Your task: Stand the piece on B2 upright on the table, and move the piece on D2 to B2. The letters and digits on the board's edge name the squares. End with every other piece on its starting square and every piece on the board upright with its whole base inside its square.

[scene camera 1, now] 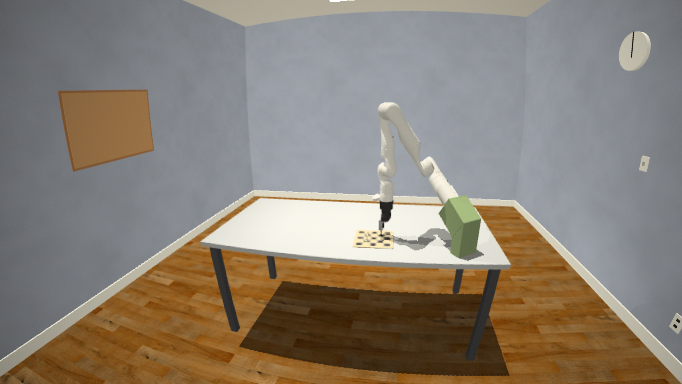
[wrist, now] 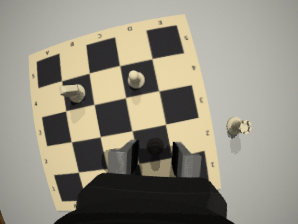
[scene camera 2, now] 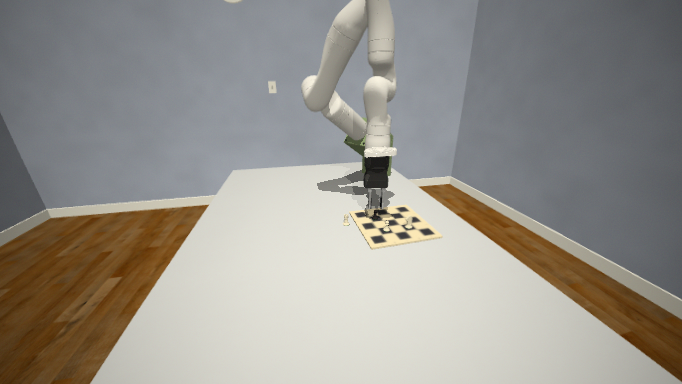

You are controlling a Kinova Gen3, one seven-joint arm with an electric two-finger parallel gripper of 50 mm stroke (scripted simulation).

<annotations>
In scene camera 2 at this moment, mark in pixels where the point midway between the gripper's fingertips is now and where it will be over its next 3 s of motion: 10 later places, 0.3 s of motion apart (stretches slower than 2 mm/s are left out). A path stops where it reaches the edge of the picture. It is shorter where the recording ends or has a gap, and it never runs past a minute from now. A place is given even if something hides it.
My gripper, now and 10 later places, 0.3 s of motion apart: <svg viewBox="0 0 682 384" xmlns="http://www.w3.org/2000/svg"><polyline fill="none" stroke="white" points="375,207 375,207 376,210 376,214 375,216 374,215 373,213 371,204 372,195 374,189 377,188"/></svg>
</annotations>
